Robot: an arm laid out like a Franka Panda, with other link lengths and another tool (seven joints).
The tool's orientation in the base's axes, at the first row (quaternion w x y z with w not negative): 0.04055, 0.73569, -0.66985, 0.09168
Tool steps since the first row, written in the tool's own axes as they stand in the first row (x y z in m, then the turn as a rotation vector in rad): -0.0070, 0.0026, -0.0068, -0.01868, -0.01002, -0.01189; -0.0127, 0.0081, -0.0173, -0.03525, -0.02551, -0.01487; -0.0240, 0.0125, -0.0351, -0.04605, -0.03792, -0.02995; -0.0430, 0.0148, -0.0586, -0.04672, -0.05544, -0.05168; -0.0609, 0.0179, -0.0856, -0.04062, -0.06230, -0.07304; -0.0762, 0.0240, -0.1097, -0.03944, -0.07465, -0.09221; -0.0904, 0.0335, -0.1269, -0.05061, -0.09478, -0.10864
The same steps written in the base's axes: -0.0037, 0.0078, 0.0052, 0.00739, 0.02144, 0.00875; -0.0105, 0.0148, 0.0140, 0.02111, 0.03973, 0.00951; -0.0173, 0.0286, 0.0291, 0.03129, 0.05428, 0.02303; -0.0231, 0.0513, 0.0484, 0.04688, 0.06064, 0.04530; -0.0299, 0.0734, 0.0712, 0.05250, 0.05925, 0.06782; -0.0392, 0.0922, 0.0916, 0.06332, 0.06282, 0.08761; -0.0512, 0.1083, 0.1051, 0.08103, 0.07874, 0.10287
